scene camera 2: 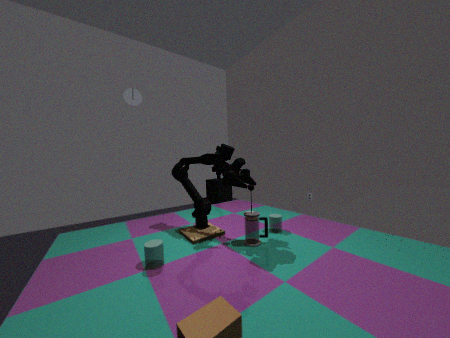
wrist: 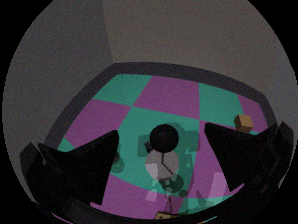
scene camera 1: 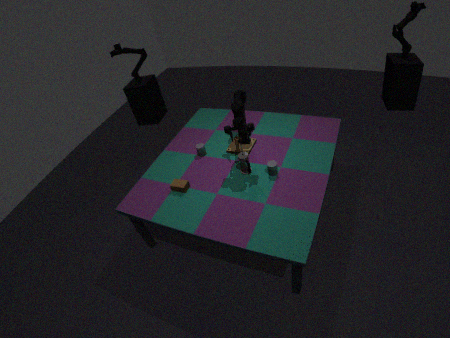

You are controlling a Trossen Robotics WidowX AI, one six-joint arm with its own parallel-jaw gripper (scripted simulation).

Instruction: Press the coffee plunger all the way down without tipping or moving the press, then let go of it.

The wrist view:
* my gripper: 163,131
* coffee press: 162,162
